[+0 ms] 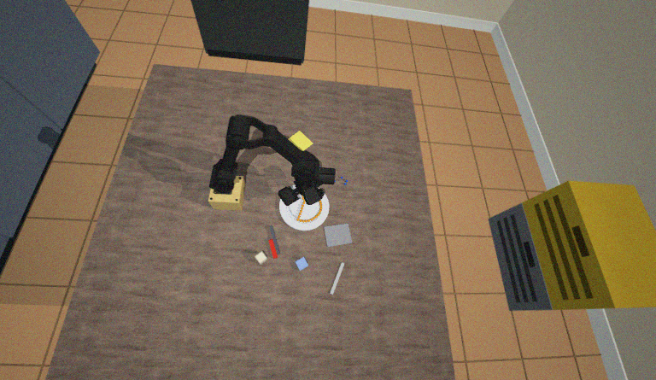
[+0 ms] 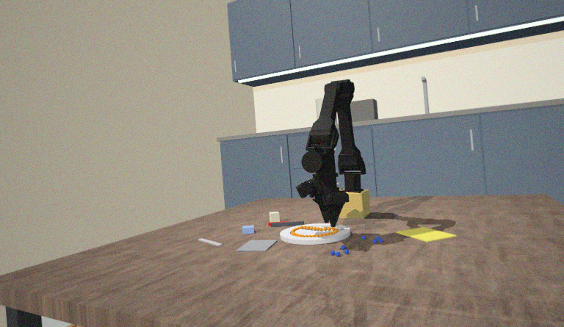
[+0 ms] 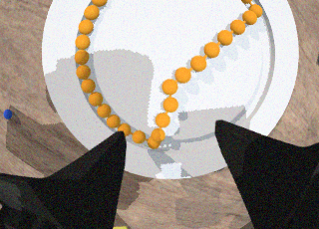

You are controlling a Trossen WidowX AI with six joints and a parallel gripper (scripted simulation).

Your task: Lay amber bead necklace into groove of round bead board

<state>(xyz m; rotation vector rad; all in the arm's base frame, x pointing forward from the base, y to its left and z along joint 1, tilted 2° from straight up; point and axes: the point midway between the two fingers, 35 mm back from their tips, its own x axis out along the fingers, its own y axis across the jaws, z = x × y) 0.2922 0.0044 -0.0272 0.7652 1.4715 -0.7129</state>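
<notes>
Now: the red stick 10 cm behind my gripper tip, 20 cm to the right of it and 2 cm below it. The rest, counted from my gripper tip: yellow sheet 3 cm behind, 25 cm to the left, 3 cm below; light blue cube 1 cm ahead, 27 cm to the right, 2 cm below; grey square tile 15 cm ahead, 15 cm to the right, 3 cm below.
</notes>
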